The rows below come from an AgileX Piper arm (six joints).
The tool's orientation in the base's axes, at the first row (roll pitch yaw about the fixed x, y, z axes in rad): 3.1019, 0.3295, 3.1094
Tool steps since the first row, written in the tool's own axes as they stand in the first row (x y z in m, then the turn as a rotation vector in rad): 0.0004, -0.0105, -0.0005, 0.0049, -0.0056, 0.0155; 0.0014, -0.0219, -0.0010, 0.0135, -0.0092, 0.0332; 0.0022, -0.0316, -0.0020, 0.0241, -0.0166, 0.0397; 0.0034, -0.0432, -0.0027, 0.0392, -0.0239, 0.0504; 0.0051, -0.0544, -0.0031, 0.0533, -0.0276, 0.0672; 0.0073, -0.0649, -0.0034, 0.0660, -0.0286, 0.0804; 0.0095, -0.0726, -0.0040, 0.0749, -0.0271, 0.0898; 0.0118, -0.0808, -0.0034, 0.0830, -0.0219, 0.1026; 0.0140, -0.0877, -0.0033, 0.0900, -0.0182, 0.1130; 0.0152, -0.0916, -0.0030, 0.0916, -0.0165, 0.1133
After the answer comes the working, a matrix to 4 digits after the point.
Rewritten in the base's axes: -0.0007, -0.0105, -0.0001, 0.0003, -0.0050, -0.0165; -0.0021, -0.0219, -0.0003, -0.0022, -0.0078, -0.0361; -0.0033, -0.0316, 0.0000, -0.0102, -0.0147, -0.0460; -0.0049, -0.0431, -0.0002, -0.0212, -0.0212, -0.0612; -0.0069, -0.0543, -0.0008, -0.0291, -0.0240, -0.0818; -0.0093, -0.0647, -0.0016, -0.0369, -0.0242, -0.0984; -0.0117, -0.0724, -0.0020, -0.0422, -0.0222, -0.1102; -0.0138, -0.0805, -0.0036, -0.0456, -0.0164, -0.1247; -0.0160, -0.0873, -0.0047, -0.0488, -0.0121, -0.1366; -0.0171, -0.0911, -0.0055, -0.0502, -0.0104, -0.1374
The tool's axes in the first row as the columns of a matrix, in the base's axes (rounded; the answer above uses it unrounded):
-0.9457, 0.0193, 0.3244
0.0305, 0.9991, 0.0293
-0.3236, 0.0375, -0.9455

